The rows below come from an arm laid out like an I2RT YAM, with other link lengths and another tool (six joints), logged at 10 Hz.
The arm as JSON. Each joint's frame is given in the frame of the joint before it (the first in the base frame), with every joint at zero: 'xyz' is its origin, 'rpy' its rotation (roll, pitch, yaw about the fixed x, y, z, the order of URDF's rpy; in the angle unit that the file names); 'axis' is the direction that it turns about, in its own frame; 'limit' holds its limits. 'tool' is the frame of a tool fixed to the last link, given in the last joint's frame.
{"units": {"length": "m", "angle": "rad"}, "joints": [
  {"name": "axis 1", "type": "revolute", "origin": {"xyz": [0.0, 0.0, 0.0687], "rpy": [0.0, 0.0, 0.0]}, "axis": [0.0, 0.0, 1.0], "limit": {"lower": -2.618, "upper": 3.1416}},
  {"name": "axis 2", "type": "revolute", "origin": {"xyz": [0.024, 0.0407, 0.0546], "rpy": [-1.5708, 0.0, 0.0]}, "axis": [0.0, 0.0, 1.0], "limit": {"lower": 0.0, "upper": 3.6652}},
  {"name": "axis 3", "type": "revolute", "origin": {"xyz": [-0.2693, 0.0, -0.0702], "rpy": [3.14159, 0.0, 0.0]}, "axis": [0.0, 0.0, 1.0], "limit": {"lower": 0.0, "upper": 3.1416}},
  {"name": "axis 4", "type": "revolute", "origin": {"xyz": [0.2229, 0.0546, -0.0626], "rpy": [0.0, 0.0, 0.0]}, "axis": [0.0, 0.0, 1.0], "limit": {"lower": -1.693, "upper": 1.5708}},
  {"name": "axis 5", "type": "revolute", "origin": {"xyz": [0.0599, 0.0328, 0.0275], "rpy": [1.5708, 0.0, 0.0]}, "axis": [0.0, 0.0, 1.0], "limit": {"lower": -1.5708, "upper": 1.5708}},
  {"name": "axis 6", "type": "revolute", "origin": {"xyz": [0.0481, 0.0, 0.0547], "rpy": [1.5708, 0.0, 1.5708]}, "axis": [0.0, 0.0, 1.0], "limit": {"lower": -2.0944, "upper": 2.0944}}
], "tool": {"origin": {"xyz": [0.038, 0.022, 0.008], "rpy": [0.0, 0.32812, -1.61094]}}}
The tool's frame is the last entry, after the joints.
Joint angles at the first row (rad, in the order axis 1, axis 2, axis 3, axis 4, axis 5, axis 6):
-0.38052, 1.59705, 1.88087, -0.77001, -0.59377, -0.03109
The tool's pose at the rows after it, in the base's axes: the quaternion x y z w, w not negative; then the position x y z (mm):
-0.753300 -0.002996 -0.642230 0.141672 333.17 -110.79 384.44
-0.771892 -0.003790 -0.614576 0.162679 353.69 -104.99 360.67
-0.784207 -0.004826 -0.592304 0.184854 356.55 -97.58 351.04
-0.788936 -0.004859 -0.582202 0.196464 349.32 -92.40 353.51
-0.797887 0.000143 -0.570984 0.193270 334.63 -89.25 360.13
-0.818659 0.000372 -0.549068 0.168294 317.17 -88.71 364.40
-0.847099 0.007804 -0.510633 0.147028 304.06 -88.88 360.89
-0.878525 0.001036 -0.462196 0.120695 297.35 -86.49 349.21
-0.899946 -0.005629 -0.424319 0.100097 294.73 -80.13 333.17
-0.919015 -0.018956 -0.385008 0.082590 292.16 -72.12 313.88
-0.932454 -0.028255 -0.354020 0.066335 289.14 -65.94 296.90
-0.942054 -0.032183 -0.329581 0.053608 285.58 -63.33 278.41
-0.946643 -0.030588 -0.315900 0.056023 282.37 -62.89 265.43
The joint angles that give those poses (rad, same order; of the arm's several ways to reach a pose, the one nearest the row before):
-0.32711, 1.68746, 1.88050, -0.73607, -0.55257, -0.03109
-0.29546, 1.75839, 1.88045, -0.73452, -0.55829, -0.02995
-0.27829, 1.77827, 1.88053, -0.77042, -0.58156, -0.03033
-0.27295, 1.76225, 1.88053, -0.81161, -0.59721, -0.03033
-0.27294, 1.72904, 1.88049, -0.87530, -0.58461, -0.03452
-0.27181, 1.69929, 1.88049, -0.96762, -0.52663, -0.07001
-0.26875, 1.69511, 1.88015, -1.06682, -0.46445, -0.09480
-0.24699, 1.70347, 1.84959, -1.13662, -0.38128, -0.13141
-0.21268, 1.70349, 1.78019, -1.14121, -0.30842, -0.13791
-0.17377, 1.70350, 1.69359, -1.13052, -0.24281, -0.14668
-0.14325, 1.70348, 1.61536, -1.11029, -0.18826, -0.14669
-0.12798, 1.70348, 1.53066, -1.07213, -0.14973, -0.14553
-0.12799, 1.70350, 1.47425, -1.04507, -0.15011, -0.14516

